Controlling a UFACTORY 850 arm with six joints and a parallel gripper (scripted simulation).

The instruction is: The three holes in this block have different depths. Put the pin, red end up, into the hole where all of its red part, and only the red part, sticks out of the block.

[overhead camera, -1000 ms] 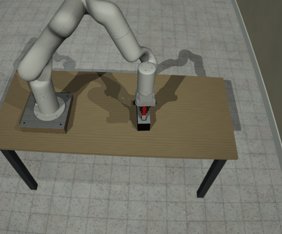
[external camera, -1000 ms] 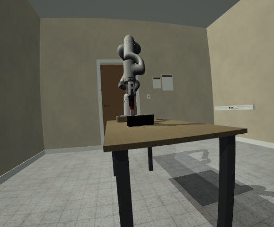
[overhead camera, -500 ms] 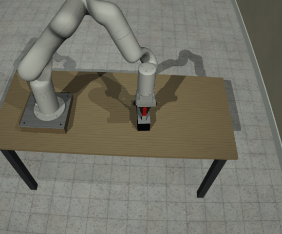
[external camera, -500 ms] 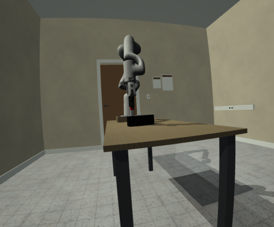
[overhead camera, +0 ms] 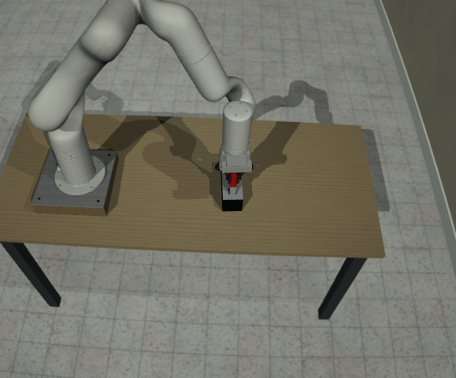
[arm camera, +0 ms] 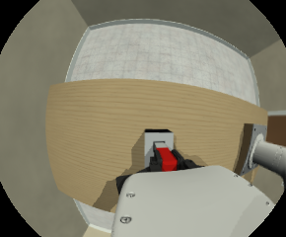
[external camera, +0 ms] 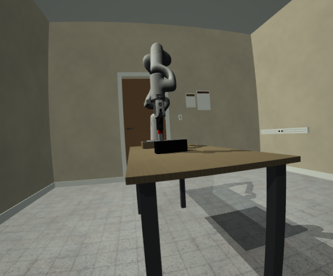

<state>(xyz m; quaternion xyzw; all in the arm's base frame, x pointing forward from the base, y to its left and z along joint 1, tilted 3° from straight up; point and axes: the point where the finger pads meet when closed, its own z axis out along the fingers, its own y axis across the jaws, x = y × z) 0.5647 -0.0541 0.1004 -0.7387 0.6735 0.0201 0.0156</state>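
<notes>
Right now my hand is 10 mm above the pin. Also, from my hand: black block (10 mm behind, 60 mm to the left, 120 mm below).
</notes>
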